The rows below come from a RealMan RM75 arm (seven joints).
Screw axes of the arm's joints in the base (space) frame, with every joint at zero. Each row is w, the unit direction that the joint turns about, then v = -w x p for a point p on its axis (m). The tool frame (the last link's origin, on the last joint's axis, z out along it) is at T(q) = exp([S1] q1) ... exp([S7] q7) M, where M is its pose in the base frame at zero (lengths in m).
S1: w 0 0 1 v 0.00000 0.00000 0.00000
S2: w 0 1 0 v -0.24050 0.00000 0.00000
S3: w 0 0 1 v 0.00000 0.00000 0.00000
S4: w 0 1 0 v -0.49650 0.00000 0.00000
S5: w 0 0 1 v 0.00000 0.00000 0.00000
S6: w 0 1 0 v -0.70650 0.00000 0.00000
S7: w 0 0 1 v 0.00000 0.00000 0.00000
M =
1 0 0 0.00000
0 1 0 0.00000
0 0 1 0.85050
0 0 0 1
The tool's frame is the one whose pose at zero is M.
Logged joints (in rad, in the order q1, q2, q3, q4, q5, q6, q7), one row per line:
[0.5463, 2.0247, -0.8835, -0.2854, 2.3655, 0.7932, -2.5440]
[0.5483, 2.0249, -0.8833, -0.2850, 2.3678, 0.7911, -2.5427]
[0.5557, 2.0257, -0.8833, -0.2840, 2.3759, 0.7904, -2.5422]
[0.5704, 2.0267, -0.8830, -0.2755, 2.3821, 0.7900, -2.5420]
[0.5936, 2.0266, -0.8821, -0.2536, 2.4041, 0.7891, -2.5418]
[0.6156, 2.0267, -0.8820, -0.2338, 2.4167, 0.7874, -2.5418]
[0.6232, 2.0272, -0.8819, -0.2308, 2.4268, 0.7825, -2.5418]
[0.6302, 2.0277, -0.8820, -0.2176, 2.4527, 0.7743, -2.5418]
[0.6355, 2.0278, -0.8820, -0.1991, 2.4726, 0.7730, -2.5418]
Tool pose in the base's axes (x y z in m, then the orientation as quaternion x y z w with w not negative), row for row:
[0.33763, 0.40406, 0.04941, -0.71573, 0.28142, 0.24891, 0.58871]
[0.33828, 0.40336, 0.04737, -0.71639, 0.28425, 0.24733, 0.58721]
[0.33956, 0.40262, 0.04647, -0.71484, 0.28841, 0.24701, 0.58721]
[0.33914, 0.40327, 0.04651, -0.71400, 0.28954, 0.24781, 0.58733]
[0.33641, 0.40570, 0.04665, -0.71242, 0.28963, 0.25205, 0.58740]
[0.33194, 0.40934, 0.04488, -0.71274, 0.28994, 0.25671, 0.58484]
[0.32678, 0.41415, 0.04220, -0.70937, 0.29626, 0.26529, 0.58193]
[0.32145, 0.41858, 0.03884, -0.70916, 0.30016, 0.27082, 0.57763]
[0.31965, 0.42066, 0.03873, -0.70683, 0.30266, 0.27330, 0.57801]
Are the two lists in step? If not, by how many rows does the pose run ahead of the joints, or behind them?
The pose runs 2 rows behind the joints: the pose in row i belongs to the joints in row i - 2.
